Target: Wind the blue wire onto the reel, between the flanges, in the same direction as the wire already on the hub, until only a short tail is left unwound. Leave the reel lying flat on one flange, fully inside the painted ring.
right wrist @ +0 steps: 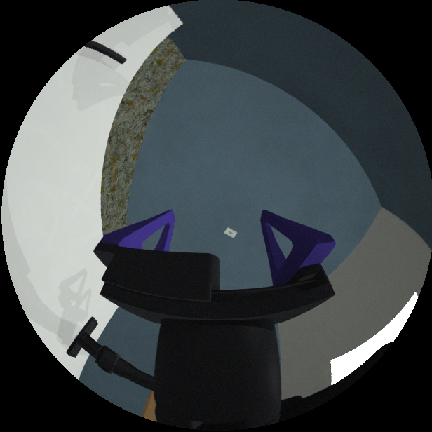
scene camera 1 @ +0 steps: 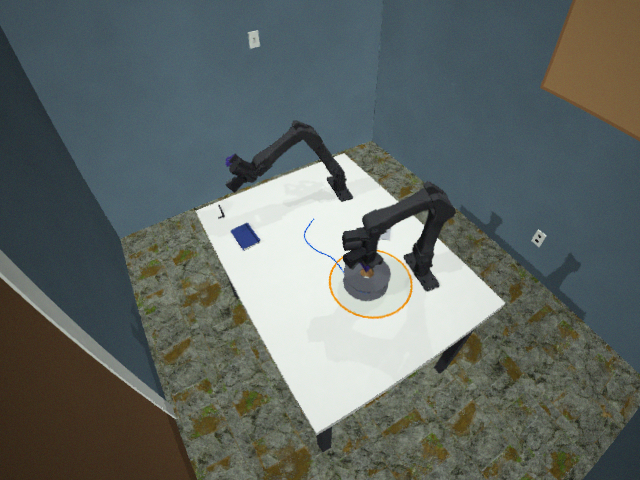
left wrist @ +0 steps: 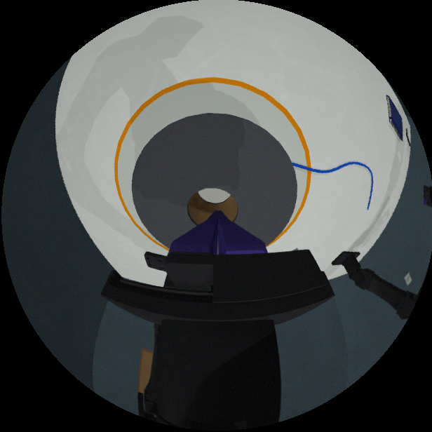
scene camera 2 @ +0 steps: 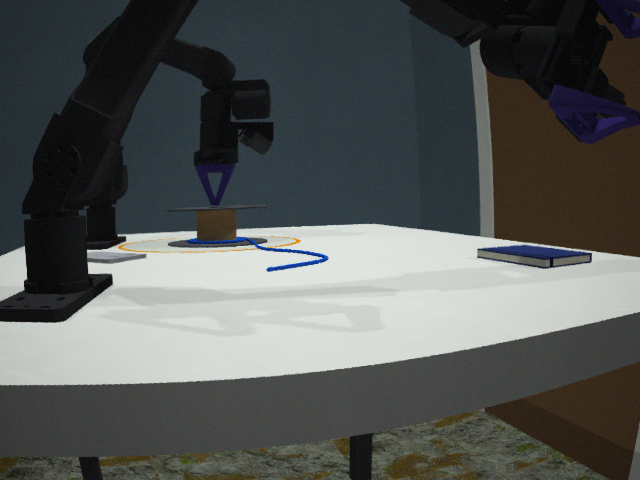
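Pixels of known places: left gripper, between the fingertips: [scene camera 1: 366, 270] [scene camera 2: 215, 205]; left arm's base, origin of its link: [scene camera 1: 420, 271] [scene camera 2: 101, 245]; right arm's base, origin of its link: [scene camera 1: 339, 188] [scene camera 2: 59, 299].
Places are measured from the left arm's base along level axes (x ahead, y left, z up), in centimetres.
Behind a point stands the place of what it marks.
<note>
The reel [scene camera 1: 366, 289] @(y 3.2, x 27.9, z 6.5 cm) [scene camera 2: 217, 225] @(y -7.7, x 24.4, z 3.4 cm) [left wrist: 215, 150] lies flat on one flange inside the orange painted ring [scene camera 1: 372, 317] @(y 12.0, x 28.9, z 0.1 cm) [scene camera 2: 299, 240] @(y -4.3, x 39.2, z 0.0 cm) [left wrist: 212, 80]. The blue wire [scene camera 1: 310, 245] @(y -30.5, x 38.7, z 0.4 cm) [scene camera 2: 310, 252] @(y -29.8, x 38.2, z 0.4 cm) [left wrist: 330, 170] passes around the bottom of the tan hub, leaves between the flanges, crosses the ring and curves over the table. My left gripper [scene camera 2: 216, 203] @(y -4.6, x 24.0, z 6.9 cm) [left wrist: 217, 215] is shut and empty, pointing down, its tips at about the height of the top flange, at the reel's centre hole. My right gripper [right wrist: 217, 214] is open and empty, raised away from the reel and the wire, beyond the table's far left corner in scene camera 1.
A blue book [scene camera 1: 245, 236] @(y -45.9, x 64.7, z 1.2 cm) [scene camera 2: 534, 255] @(y -51.5, x 62.1, z 1.2 cm) [left wrist: 394, 118] lies on the table [scene camera 1: 289, 330] @(y 5.6, x 60.1, z 0.0 cm). A thin black angled object [scene camera 1: 221, 211] @(y -67.3, x 72.4, z 0.8 cm) [right wrist: 106, 51] lies near its corner. A flat grey item [scene camera 1: 385, 234] @(y -23.9, x 4.7, z 0.6 cm) [scene camera 2: 116, 256] @(y -29.7, x 10.1, z 0.6 cm) lies between the arm bases.
</note>
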